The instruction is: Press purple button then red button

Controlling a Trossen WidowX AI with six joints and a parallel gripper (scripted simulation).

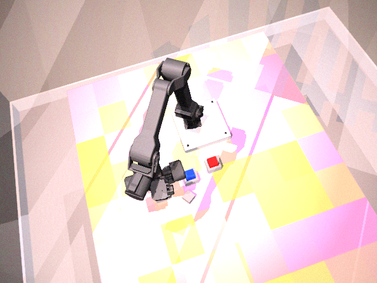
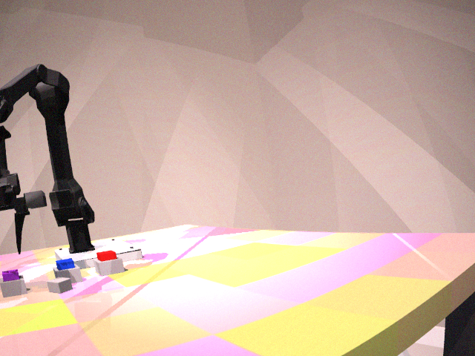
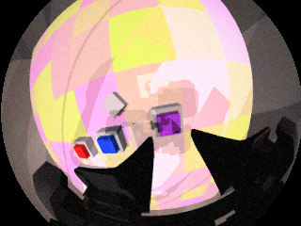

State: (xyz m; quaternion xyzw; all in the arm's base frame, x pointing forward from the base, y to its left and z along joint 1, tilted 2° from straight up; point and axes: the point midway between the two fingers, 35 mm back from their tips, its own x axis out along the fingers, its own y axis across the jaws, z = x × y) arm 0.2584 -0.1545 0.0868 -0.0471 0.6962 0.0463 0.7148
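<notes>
Now: the purple button 3 cm below my gripper tip. Round my gripper tip: red button 7 cm behind, 20 cm to the left, 3 cm below; small pale block 3 cm ahead, 9 cm to the left, 6 cm below; blue button 4 cm behind, 11 cm to the left, 3 cm below.
</notes>
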